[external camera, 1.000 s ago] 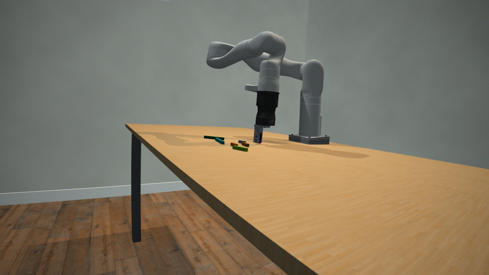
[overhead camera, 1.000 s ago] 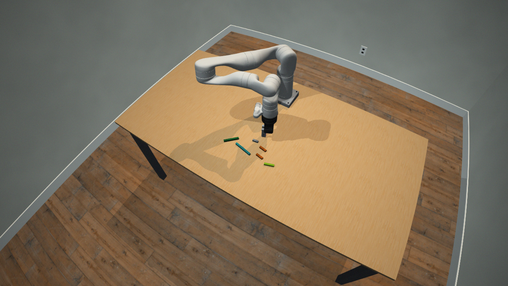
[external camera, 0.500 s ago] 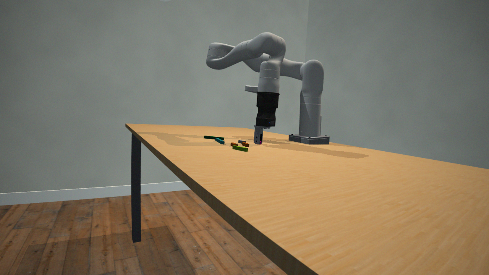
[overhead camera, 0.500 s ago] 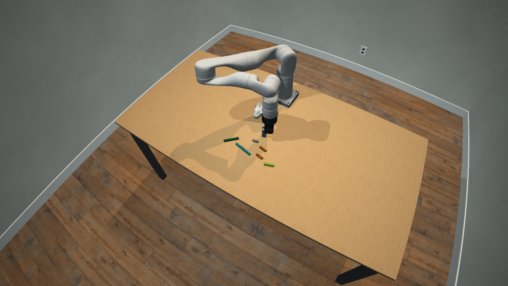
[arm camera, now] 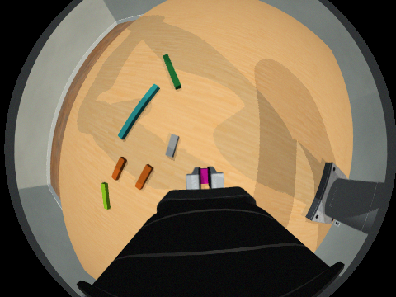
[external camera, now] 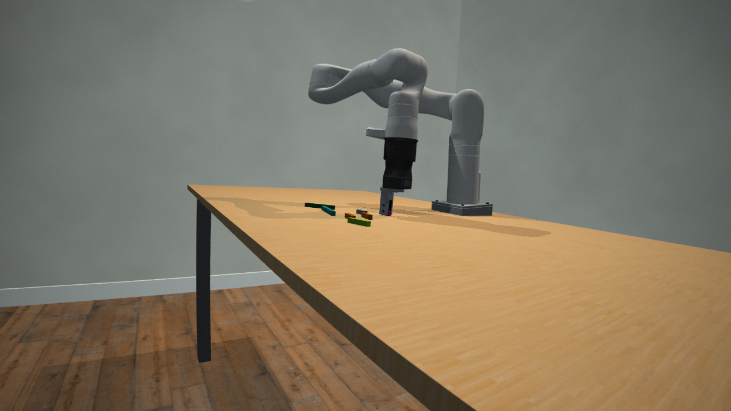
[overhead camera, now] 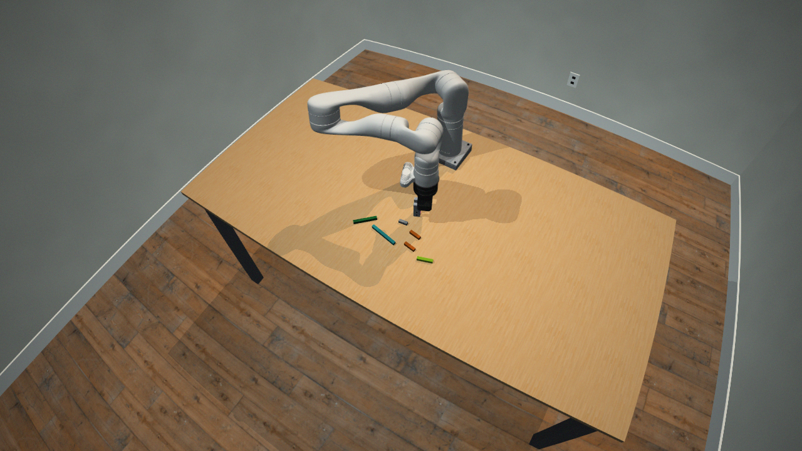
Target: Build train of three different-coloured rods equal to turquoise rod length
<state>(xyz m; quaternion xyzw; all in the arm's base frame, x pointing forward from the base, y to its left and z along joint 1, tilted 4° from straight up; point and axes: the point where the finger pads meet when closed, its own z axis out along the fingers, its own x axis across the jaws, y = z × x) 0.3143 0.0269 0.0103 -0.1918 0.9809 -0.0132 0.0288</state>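
My gripper is now 10 mm above the magenta rod. Round my hand: green rod (110 mm ahead, 140 mm to the right, 20 mm below); grey rod (50 mm ahead, 20 mm to the right, 20 mm below); turquoise rod (130 mm ahead, 60 mm to the right, 20 mm below).
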